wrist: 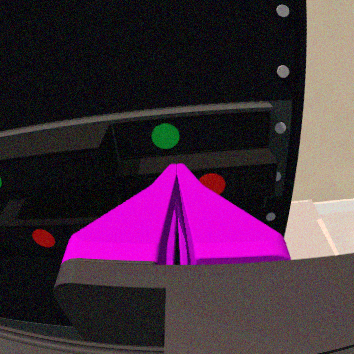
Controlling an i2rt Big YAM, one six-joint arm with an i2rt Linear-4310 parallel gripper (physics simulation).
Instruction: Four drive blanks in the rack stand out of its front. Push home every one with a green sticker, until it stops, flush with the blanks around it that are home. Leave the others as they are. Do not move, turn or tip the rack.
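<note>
The dark rack (281,100) fills most of the wrist view. A blank with a green sticker (165,136) sits in the upper right bay, set back behind the lighter top edge. Below it, a blank with a red sticker (212,184) shows a lighter upper face and is partly hidden by my fingers. At the left is another blank with a red sticker (43,238). A sliver of a green sticker (0,182) shows at the left picture edge. My gripper (176,175) is shut and empty, its tips in front of the rack, just below the upper green sticker in the view.
Round grey screw heads (283,71) run down the rack's right side. A beige surface (330,100) lies beyond the rack at the right, with pale pinkish blocks or edges (305,227) below it. How far the fingertips are from the rack front is hard to tell.
</note>
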